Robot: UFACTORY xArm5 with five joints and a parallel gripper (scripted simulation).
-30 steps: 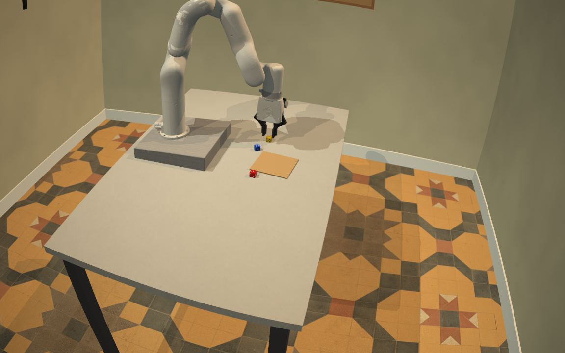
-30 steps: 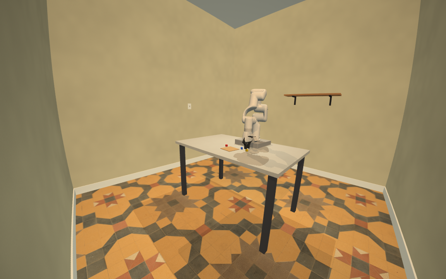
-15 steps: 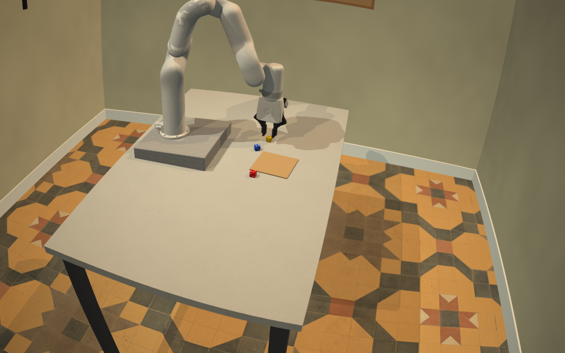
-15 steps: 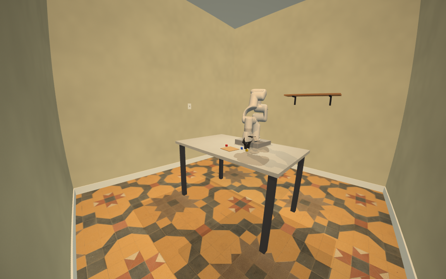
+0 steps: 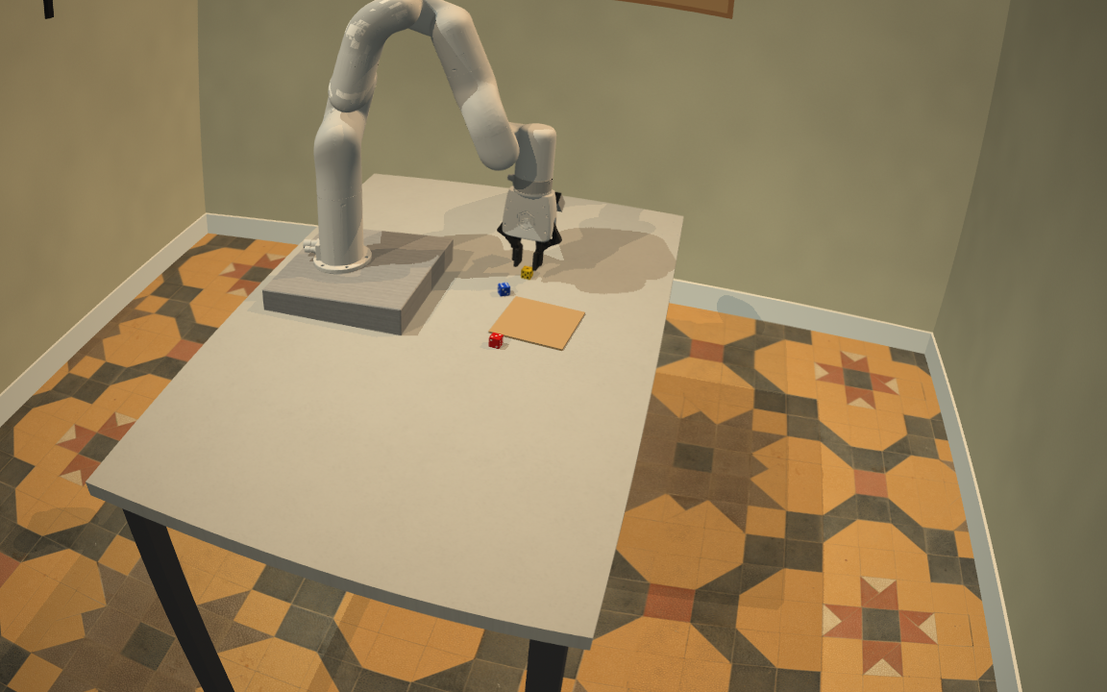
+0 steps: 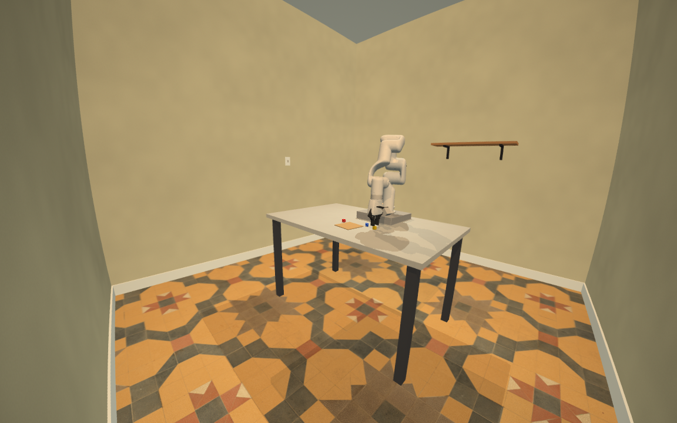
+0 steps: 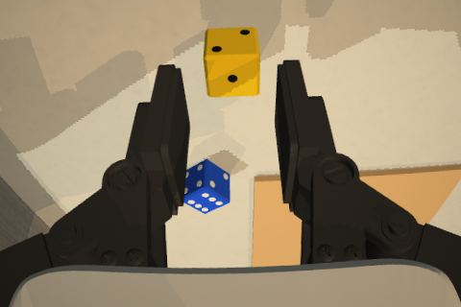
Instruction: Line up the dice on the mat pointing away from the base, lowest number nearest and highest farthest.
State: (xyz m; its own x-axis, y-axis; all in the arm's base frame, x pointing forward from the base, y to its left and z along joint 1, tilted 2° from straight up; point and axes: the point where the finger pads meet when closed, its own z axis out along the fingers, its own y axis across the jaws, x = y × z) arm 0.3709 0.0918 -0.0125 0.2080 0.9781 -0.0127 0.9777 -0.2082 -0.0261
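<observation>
My hand is 4 cm above the yellow die. Round my hand: red die (2 cm behind, 26 cm to the right, 4 cm below); then blue die (3 cm behind, 8 cm to the right, 4 cm below); then mat (4 cm ahead, 17 cm to the right, 4 cm below).
</observation>
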